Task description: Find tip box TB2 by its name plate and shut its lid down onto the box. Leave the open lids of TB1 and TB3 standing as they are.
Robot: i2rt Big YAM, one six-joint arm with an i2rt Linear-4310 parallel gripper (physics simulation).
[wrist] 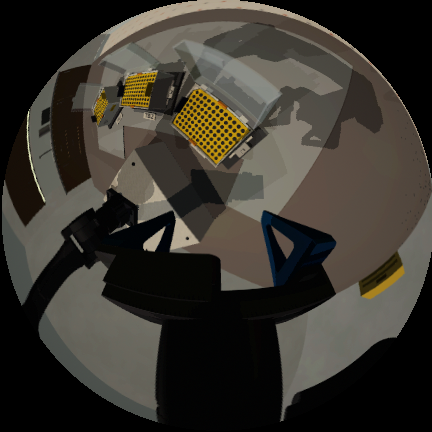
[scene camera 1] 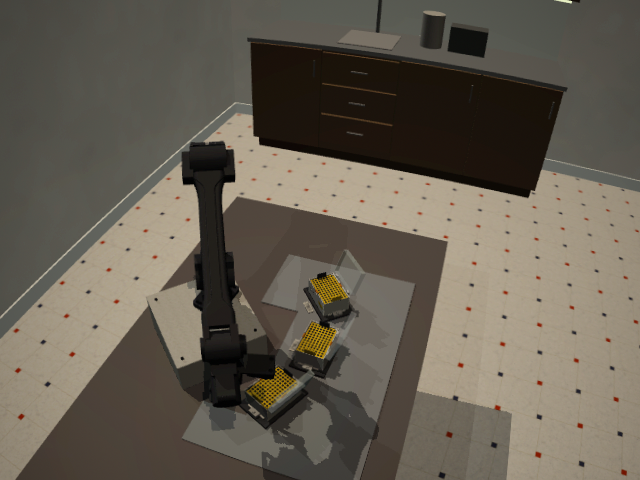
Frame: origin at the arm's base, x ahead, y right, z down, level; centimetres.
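Where they show: gripper, fingertip midpoint: [wrist: 217, 215]; arm's base at its link origin: [wrist: 122, 206].
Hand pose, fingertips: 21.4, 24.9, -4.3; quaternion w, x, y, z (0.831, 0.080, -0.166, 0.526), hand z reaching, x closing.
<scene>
Each offset is from my fingertips to the top centre of the thing, as dx, dy, dz. "spot": to the spot under its first point. Level surfaces: height alone.
Three tip boxes with yellow racks stand in a row. The middle box {+8.8, -29.0, +8.6} [scene camera 1: 316, 339] [wrist: 139, 90] has a name plate {spot: +1.8, -28.7, +15.8} [scene camera 1: 294, 344] [wrist: 149, 116] that reads TB2 in the wrist view; its clear lid {spot: +16.2, -27.9, +5.7} [wrist: 131, 56] stands open. The nearest box {+5.8, -9.2, +8.6} [scene camera 1: 271, 388] [wrist: 212, 126] has its clear lid [wrist: 232, 82] open. The farthest box {+2.9, -49.3, +8.6} [scene camera 1: 329, 288] [wrist: 101, 106] also has its lid {spot: +7.6, -55.3, +5.1} [scene camera 1: 351, 269] open. The plates of these two cannot be read. My gripper [wrist: 217, 215] is open and empty, apart from all three boxes. In the scene view its blue fingers are hidden by the arm.
The boxes stand on a grey mat {dz +16.0} [scene camera 1: 398, 310] over a brown surface {dz +16.3} [scene camera 1: 268, 222]. The arm's pale base block [scene camera 1: 173, 330] [wrist: 145, 187] is beside them. The black arm [scene camera 1: 211, 232] rises left of the boxes. A dark cabinet [scene camera 1: 356, 118] stands at the back.
</scene>
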